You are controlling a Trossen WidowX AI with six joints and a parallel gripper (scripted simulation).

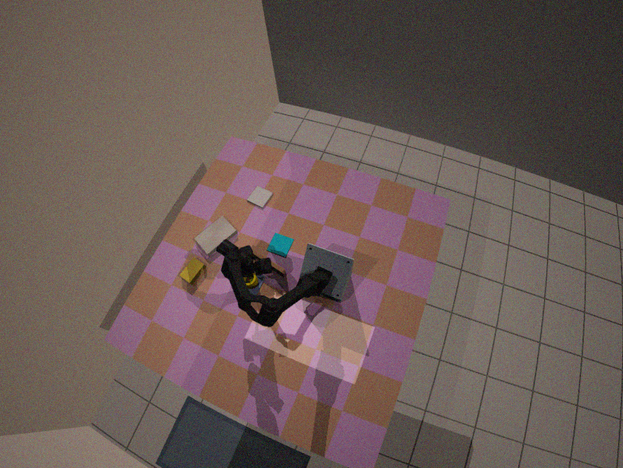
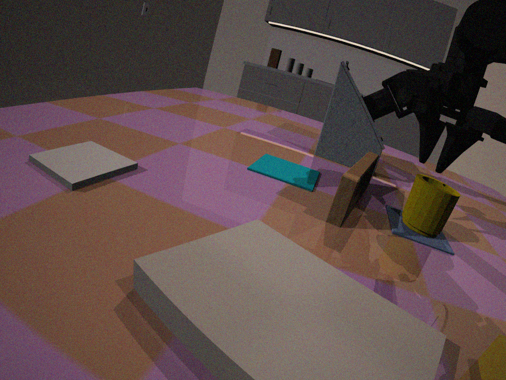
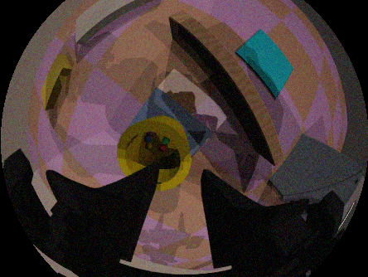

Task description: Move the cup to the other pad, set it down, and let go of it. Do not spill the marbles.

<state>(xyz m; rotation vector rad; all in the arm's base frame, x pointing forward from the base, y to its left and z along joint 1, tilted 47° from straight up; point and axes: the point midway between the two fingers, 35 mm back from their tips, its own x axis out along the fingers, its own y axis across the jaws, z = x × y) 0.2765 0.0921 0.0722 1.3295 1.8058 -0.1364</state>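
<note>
My gripper tip is 2 cm short of the yellow cup, 2 cm to the right of it and 5 cm above it. Also, from my gripper tip: blue pad (2 cm ahead, 2 cm to the left, 10 cm below); then blue marble (4 cm ahead, 3 cm to the left, 7 cm below); then brown upright wall (1 cm ahead, 9 cm to the right, 7 cm below).
</note>
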